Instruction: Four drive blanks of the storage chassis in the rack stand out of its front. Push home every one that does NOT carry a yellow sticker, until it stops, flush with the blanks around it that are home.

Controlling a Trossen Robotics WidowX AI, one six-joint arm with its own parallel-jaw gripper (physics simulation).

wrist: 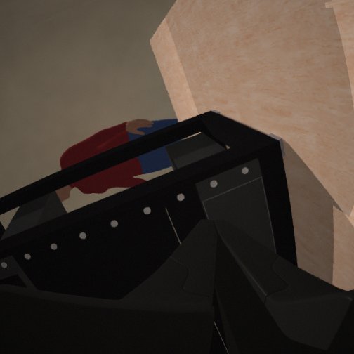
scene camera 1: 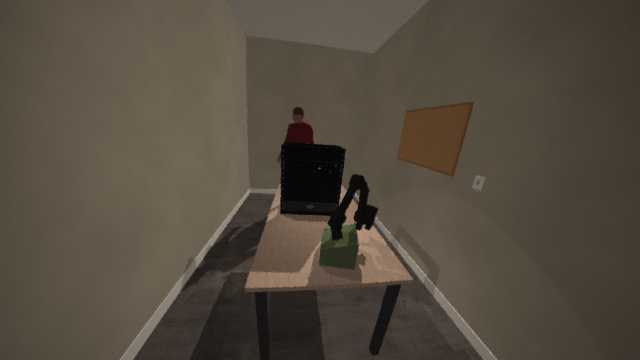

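Note:
On scene camera 1 I can see a black rack (scene camera 1: pixel 303 192), and the wrist view has the rack (wrist: pixel 105 249) in it too.

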